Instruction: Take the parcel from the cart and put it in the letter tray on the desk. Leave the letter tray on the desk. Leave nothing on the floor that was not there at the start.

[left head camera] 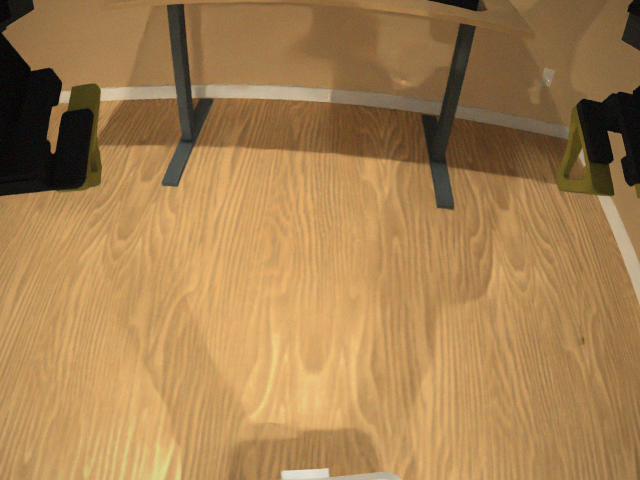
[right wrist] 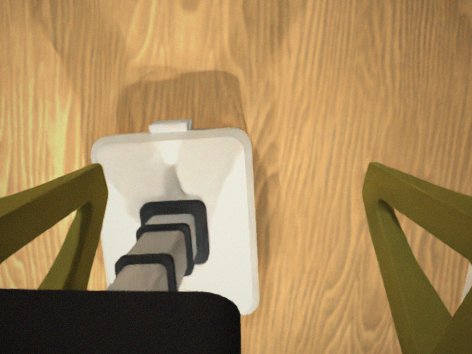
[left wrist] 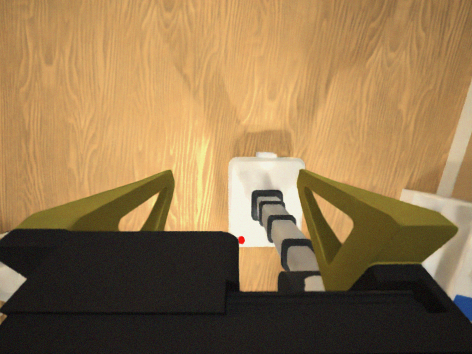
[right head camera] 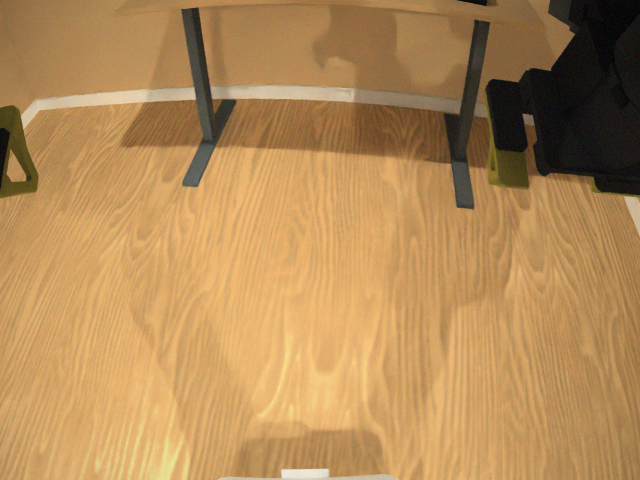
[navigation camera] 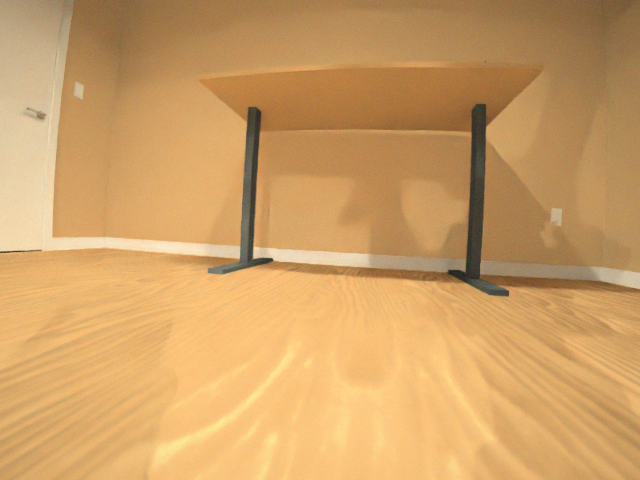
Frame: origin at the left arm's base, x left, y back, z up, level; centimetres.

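Seen in the pictures: left gripper, between the fingertips: (left head camera: 45, 182) (left wrist: 235, 176); right gripper, between the fingertips: (left head camera: 600, 187) (right wrist: 235, 177) (right head camera: 544, 180).
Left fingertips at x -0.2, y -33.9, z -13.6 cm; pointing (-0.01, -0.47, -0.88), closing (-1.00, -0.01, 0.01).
Pixels of each thing's top centre, then the offset from my left fingertips to it. "*": a spot on its surface instead.
- black object, a spot on its surface: (right head camera: 474, 1) * dz -31.5, dx -84.1, dy -122.8 cm
- blue item, centre of its top: (left wrist: 468, 309) dz -78.1, dx -145.6, dy +94.0 cm
The desk (left head camera: 501, 14) (right head camera: 511, 11) (navigation camera: 361, 98) stands ahead against the wall on two dark legs. Part of a black object (left head camera: 454, 3) (right head camera: 474, 1) shows on its top near the right end, cut off by the picture edge; I cannot tell whether it is the letter tray. The parcel and the cart do not show. My left gripper (left wrist: 235, 176) is open and empty, at the left side of the head views. My right gripper (right wrist: 235, 177) (right head camera: 560, 184) is open and empty, at the right side. Both are well short of the desk, with floor below.
My white base (left wrist: 245, 200) (right wrist: 230, 250) is below the grippers. A white shelf unit (left wrist: 425, 205) with a blue item (left wrist: 463, 307) is at the right of the left wrist view. Desk feet (navigation camera: 240, 266) (navigation camera: 480, 284) reach forward on the floor. A white door (navigation camera: 25, 155) is far left.
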